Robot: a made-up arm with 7 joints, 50 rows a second.
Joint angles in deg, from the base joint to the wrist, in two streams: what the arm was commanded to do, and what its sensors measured. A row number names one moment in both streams.
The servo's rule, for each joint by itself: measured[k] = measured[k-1] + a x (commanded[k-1-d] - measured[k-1]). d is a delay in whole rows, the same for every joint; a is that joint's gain. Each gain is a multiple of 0.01, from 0.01 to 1. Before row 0 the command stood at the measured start. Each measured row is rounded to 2 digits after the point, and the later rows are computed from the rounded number. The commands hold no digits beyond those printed.
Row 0, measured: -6.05 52.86 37.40 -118.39 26.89 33.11 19.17
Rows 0 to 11, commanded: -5.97 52.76 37.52 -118.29 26.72 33.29 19.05; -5.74 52.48 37.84 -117.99 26.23 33.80 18.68; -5.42 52.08 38.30 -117.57 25.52 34.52 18.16; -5.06 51.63 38.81 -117.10 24.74 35.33 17.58; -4.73 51.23 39.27 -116.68 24.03 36.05 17.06; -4.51 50.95 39.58 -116.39 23.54 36.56 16.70; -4.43 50.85 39.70 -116.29 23.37 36.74 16.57; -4.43 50.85 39.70 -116.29 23.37 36.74 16.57; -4.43 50.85 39.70 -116.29 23.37 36.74 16.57; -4.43 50.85 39.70 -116.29 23.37 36.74 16.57; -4.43 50.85 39.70 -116.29 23.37 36.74 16.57; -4.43 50.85 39.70 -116.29 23.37 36.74 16.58
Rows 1 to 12, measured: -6.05 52.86 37.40 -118.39 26.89 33.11 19.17; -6.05 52.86 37.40 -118.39 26.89 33.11 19.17; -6.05 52.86 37.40 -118.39 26.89 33.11 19.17; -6.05 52.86 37.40 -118.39 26.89 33.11 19.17; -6.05 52.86 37.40 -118.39 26.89 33.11 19.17; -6.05 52.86 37.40 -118.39 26.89 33.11 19.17; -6.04 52.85 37.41 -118.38 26.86 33.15 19.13; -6.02 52.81 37.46 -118.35 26.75 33.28 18.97; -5.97 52.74 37.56 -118.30 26.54 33.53 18.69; -5.90 52.63 37.71 -118.22 26.23 33.89 18.30; -5.81 52.49 37.90 -118.11 25.86 34.32 17.87; -5.71 52.34 38.10 -117.99 25.47 34.77 17.46
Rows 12 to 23, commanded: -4.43 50.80 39.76 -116.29 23.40 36.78 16.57; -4.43 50.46 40.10 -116.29 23.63 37.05 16.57; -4.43 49.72 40.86 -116.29 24.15 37.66 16.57; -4.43 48.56 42.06 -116.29 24.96 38.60 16.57; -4.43 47.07 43.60 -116.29 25.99 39.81 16.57; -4.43 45.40 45.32 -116.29 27.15 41.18 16.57; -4.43 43.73 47.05 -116.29 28.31 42.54 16.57; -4.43 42.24 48.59 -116.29 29.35 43.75 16.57; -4.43 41.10 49.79 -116.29 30.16 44.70 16.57; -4.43 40.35 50.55 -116.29 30.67 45.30 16.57; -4.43 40.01 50.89 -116.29 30.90 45.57 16.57; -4.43 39.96 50.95 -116.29 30.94 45.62 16.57
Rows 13 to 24, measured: -5.61 52.19 38.29 -117.87 25.11 35.16 17.15; -5.52 52.06 38.46 -117.76 24.81 35.48 16.95; -5.43 51.94 38.61 -117.66 24.57 35.73 16.82; -5.35 51.83 38.74 -117.56 24.37 35.93 16.73; -5.28 51.73 38.86 -117.47 24.20 36.09 16.67; -5.21 51.64 38.96 -117.39 24.06 36.22 16.64; -5.15 51.56 39.06 -117.31 23.95 36.33 16.62; -5.09 51.45 39.18 -117.24 23.90 36.47 16.60; -5.04 51.28 39.38 -117.17 23.94 36.71 16.59; -4.99 51.01 39.70 -117.11 24.11 37.09 16.58; -4.95 50.62 40.17 -117.05 24.43 37.63 16.58; -4.91 50.10 40.79 -117.00 24.89 38.34 16.58
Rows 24 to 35, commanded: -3.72 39.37 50.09 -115.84 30.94 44.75 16.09; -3.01 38.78 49.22 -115.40 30.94 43.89 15.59; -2.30 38.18 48.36 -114.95 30.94 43.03 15.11; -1.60 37.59 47.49 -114.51 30.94 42.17 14.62; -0.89 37.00 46.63 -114.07 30.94 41.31 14.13; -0.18 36.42 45.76 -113.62 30.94 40.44 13.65; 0.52 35.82 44.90 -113.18 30.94 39.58 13.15; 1.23 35.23 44.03 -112.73 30.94 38.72 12.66; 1.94 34.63 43.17 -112.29 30.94 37.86 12.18; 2.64 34.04 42.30 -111.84 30.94 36.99 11.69; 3.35 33.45 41.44 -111.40 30.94 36.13 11.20; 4.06 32.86 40.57 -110.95 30.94 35.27 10.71
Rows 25 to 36, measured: -4.87 49.46 41.54 -116.95 25.47 39.18 16.58; -4.83 48.74 42.39 -116.90 26.13 40.09 16.58; -4.80 47.98 43.28 -116.86 26.82 41.01 16.58; -4.77 47.22 44.15 -116.82 27.47 41.87 16.58; -4.74 46.50 44.96 -116.78 28.05 42.61 16.58; -4.72 45.85 45.68 -116.75 28.54 43.21 16.58; -4.64 45.20 46.21 -116.69 28.95 43.52 16.41; -4.51 44.56 46.57 -116.60 29.29 43.59 16.12; -4.33 43.92 46.78 -116.48 29.57 43.48 15.77; -4.11 43.29 46.87 -116.34 29.80 43.22 15.37; -3.85 42.66 46.84 -116.18 29.99 42.84 14.94; -3.56 42.04 46.71 -116.00 30.15 42.36 14.49
